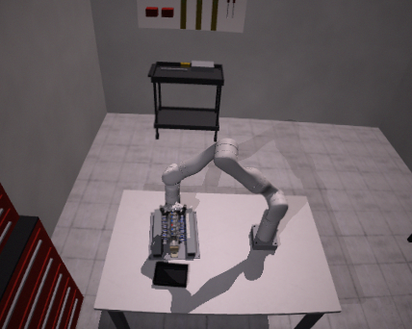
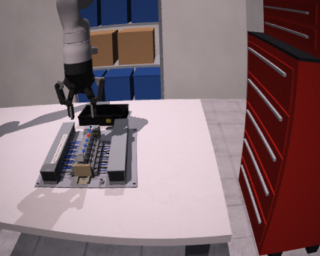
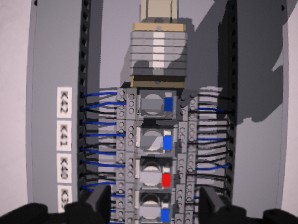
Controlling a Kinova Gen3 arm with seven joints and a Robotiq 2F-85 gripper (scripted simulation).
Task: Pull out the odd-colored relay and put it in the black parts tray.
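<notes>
Right now the red-button relay is 9 cm below my hand. From my hand the other things lie so: black parts tray: 4 cm ahead, 27 cm to the left, 12 cm below.
</notes>
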